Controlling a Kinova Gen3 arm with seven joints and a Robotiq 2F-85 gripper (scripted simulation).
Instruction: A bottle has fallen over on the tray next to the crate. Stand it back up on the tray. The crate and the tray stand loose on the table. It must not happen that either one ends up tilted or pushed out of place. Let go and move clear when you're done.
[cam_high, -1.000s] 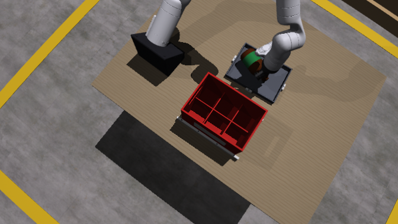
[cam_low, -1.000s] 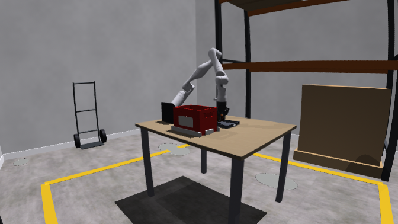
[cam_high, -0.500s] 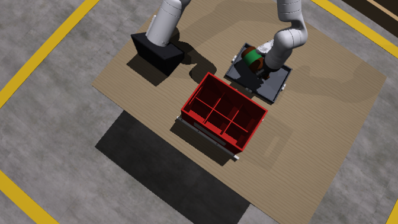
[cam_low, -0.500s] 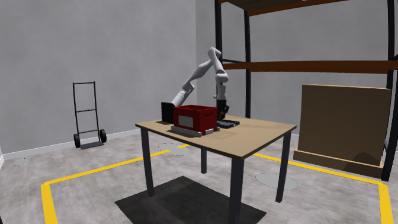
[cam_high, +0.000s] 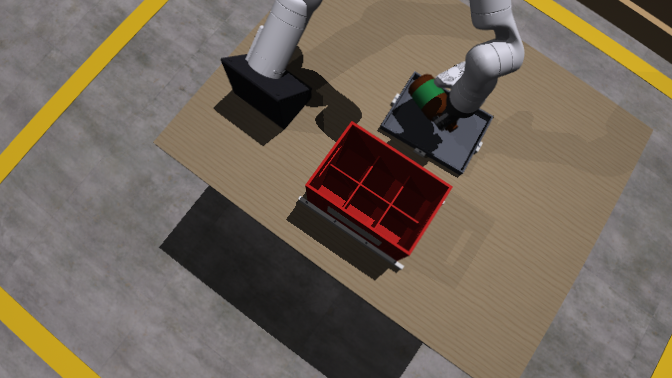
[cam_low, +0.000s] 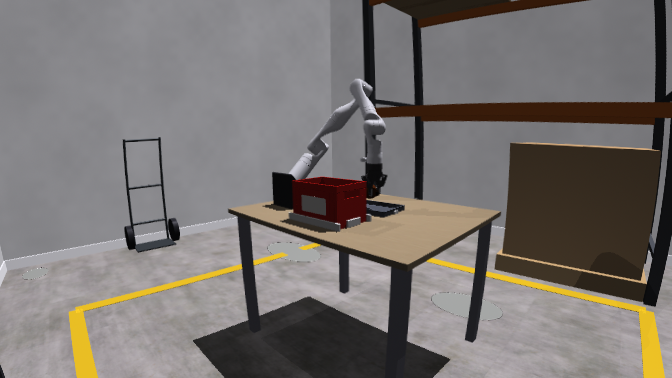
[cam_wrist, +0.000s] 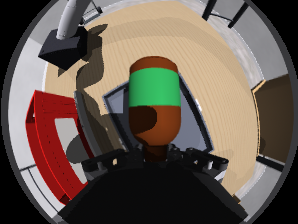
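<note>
Right now my hand is 5 cm past the bottle and 1 cm to the right of it. The rest, counted from my hand: tray 8 cm below, 3 cm behind, 2 cm to the left; red crate 27 cm to the right, 1 cm below, 1 cm behind.
</note>
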